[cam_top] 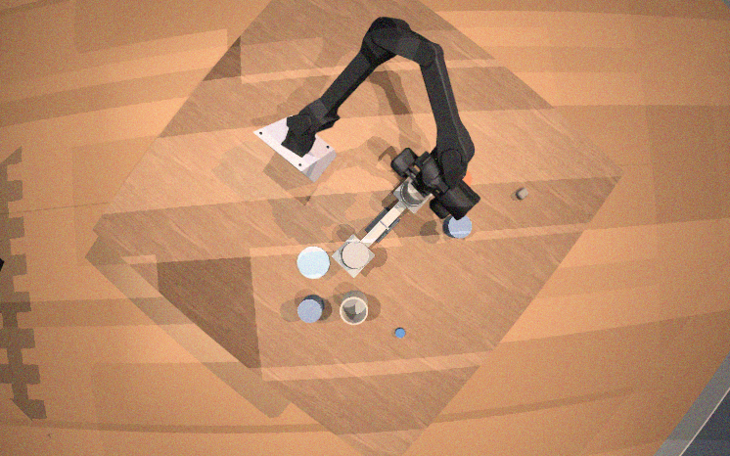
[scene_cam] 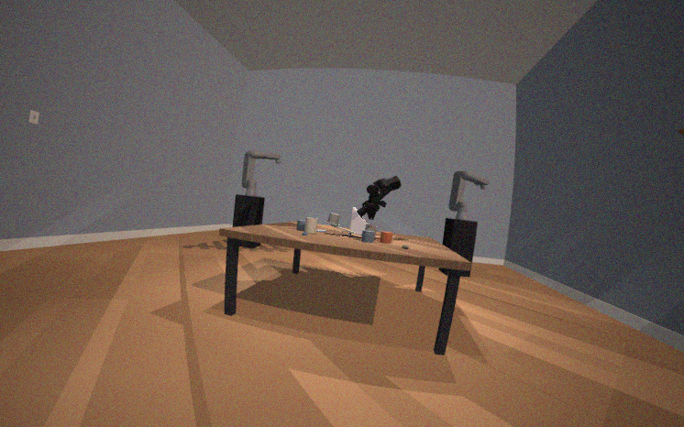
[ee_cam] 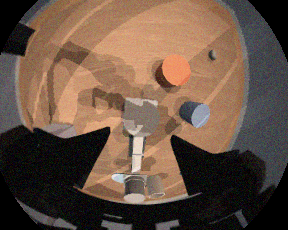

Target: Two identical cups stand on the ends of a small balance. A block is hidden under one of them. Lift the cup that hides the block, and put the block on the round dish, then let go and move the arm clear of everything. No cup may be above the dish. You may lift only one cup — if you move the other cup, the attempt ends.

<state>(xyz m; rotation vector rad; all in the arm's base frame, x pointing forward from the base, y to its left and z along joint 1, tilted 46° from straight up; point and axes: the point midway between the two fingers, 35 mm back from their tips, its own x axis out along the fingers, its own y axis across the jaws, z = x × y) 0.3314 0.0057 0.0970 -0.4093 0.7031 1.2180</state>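
Right now my gripper tip is 90 mm above the small pale block. Round my gripper tip: round dish: 150 mm behind, 340 mm to the right, 130 mm below; then orange cylinder: 80 mm ahead, 90 mm to the left, 90 mm below; then beige cup: 20 mm ahead, 380 mm to the right, 90 mm below.
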